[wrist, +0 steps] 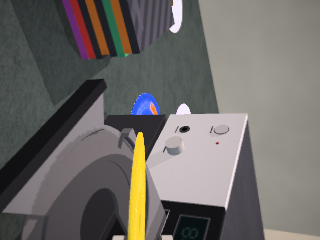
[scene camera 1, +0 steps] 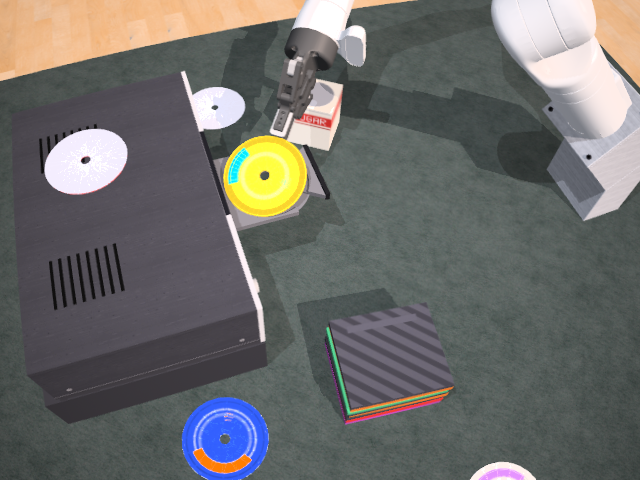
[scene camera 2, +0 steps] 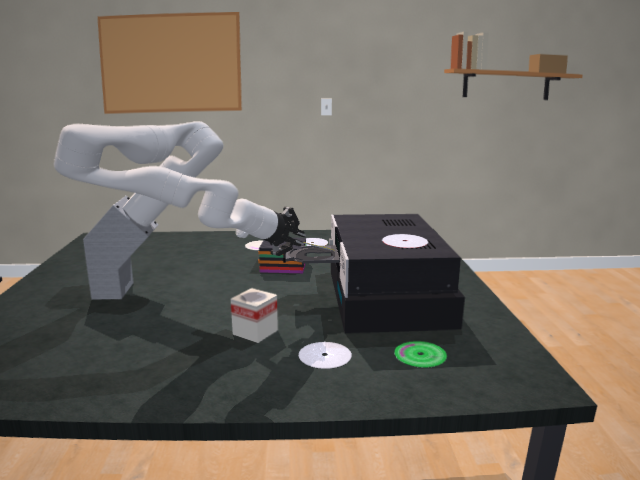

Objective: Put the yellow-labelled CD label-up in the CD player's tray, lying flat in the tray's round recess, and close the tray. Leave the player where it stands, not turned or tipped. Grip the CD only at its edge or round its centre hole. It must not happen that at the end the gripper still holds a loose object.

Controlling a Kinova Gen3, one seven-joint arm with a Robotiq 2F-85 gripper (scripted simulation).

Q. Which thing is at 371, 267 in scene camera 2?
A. A black CD player.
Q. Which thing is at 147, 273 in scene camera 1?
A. A black CD player.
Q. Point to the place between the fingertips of my gripper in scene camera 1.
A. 278, 138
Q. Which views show the sugar box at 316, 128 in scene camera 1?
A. Scene camera 1 and scene camera 2 only.
